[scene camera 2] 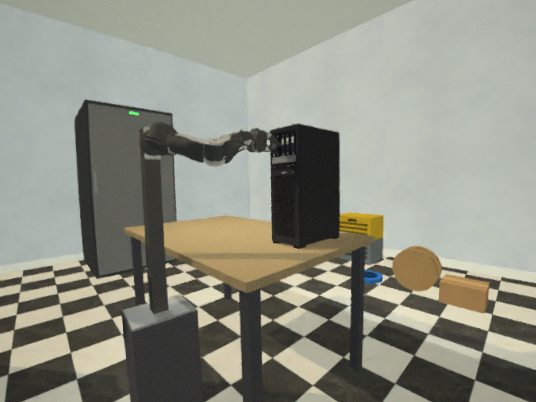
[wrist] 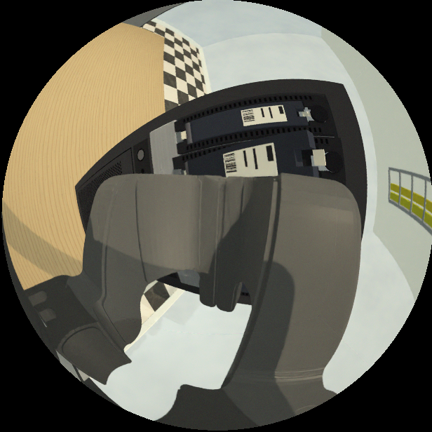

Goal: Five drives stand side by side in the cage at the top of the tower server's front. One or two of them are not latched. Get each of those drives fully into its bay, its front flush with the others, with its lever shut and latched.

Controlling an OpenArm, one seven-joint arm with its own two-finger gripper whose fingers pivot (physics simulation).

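The black tower server (scene camera 2: 319, 185) (wrist: 355, 150) stands on the table, the drive cage at the top of its front. In the wrist view the outermost drive (wrist: 215, 123) lies in its bay, its labelled lever flat along its front. The drive beside it (wrist: 207, 159) has a larger-looking, slightly slanted lever (wrist: 285, 145), which seems to stand out a little at its latch end. My gripper (scene camera 2: 272, 142) (wrist: 228, 245) is shut and empty, its fingertips in front of this second drive and hiding part of it. Whether they touch it I cannot tell. The other three drives are hidden behind the fingers in the wrist view.
The wooden table (scene camera 2: 210, 245) (wrist: 75, 125) bears the tower. A grey cabinet (scene camera 2: 130, 200) stands behind the arm. A yellow box (scene camera 2: 367, 225), a blue ring (scene camera 2: 372, 281), a round wooden piece (scene camera 2: 416, 268) and a wooden block (scene camera 2: 463, 294) are beyond the table.
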